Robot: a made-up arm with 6 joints.
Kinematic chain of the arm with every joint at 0, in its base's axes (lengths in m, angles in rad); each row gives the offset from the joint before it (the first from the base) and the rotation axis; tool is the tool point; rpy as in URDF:
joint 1: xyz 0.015 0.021 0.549 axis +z
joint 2: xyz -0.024 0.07 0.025 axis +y
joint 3: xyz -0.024 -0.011 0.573 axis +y
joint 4: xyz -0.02 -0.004 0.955 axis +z
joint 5: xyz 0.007 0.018 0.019 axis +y
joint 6: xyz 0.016 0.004 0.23 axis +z
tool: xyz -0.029 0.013 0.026 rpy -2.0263 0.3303 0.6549
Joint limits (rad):
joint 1: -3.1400..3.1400
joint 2: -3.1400..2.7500
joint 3: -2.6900..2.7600
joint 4: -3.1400..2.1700
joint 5: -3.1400..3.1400
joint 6: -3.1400..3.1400
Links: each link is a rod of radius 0.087 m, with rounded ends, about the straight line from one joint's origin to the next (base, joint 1, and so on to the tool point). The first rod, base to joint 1, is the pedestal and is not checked.
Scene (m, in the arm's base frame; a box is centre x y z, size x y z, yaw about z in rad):
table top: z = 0
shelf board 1: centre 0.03 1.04 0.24 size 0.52 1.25 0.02 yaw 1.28
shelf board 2: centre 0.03 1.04 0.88 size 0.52 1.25 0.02 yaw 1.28
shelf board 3: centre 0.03 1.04 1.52 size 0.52 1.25 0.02 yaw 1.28
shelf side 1: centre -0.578 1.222 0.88 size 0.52 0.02 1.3 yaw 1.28
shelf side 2: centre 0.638 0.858 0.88 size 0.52 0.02 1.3 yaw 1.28
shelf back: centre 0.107 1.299 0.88 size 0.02 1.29 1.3 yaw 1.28
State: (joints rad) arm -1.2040 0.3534 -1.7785 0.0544 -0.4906 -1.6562
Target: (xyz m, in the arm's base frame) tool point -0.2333 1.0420 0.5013
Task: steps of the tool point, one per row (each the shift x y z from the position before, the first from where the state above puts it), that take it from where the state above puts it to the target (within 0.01 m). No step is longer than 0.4 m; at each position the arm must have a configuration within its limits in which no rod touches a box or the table.
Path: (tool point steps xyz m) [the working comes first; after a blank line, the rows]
Joints at the target: -1.2382 0.0550 -2.0867 0.0629 -0.5405 -1.6508
Straight joint move there: touches shelf board 2.

1: -0.0790 -0.1997 0.0185
2: -0.0372 -0.1885 -0.0185
3: -0.0234 0.0440 -0.3604
4: 0.0597 -0.0678 -0.3272
5: 0.0370 0.2018 0.0127
6: 0.0834 0.2005 -0.0128

